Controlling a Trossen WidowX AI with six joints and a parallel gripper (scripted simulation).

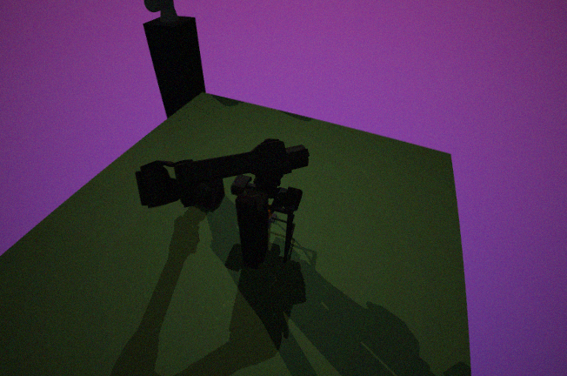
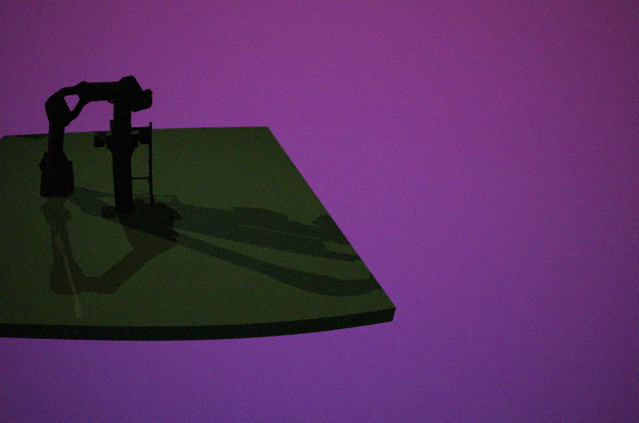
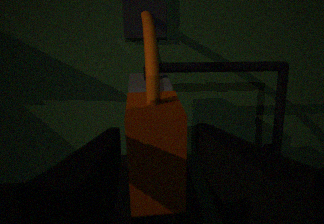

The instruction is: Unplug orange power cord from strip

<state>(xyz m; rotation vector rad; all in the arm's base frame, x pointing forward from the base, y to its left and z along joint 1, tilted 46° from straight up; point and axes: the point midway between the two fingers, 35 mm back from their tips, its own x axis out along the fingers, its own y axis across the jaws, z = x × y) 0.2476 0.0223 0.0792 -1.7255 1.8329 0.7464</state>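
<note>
Right now the dark upright post is 13 cm to the right of my gripper tip and 5 cm above it.
</note>
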